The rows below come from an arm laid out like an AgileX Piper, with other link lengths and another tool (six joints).
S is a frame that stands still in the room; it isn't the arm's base.
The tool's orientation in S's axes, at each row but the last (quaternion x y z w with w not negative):
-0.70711, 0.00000, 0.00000, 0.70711
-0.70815, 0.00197, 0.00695, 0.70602
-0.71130, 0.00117, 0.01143, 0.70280
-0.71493, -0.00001, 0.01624, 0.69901
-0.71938, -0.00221, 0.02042, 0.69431
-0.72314, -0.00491, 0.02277, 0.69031
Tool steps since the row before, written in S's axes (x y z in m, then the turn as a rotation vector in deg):
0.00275, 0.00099, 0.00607, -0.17, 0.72, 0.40
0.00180, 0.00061, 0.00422, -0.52, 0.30, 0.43
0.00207, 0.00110, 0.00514, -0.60, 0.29, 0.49
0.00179, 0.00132, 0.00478, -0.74, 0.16, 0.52
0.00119, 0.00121, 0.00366, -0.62, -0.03, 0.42
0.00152, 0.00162, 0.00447, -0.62, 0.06, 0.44
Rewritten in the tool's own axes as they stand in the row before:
0.00275, -0.00607, 0.00099, -0.17, -0.40, 0.72
0.00175, -0.00424, 0.00058, -0.52, -0.42, 0.30
0.00199, -0.00519, 0.00101, -0.60, -0.48, 0.29
0.00171, -0.00485, 0.00117, -0.75, -0.51, 0.17
0.00113, -0.00373, 0.00104, -0.63, -0.40, -0.02
0.00146, -0.00458, 0.00135, -0.63, -0.43, 0.06

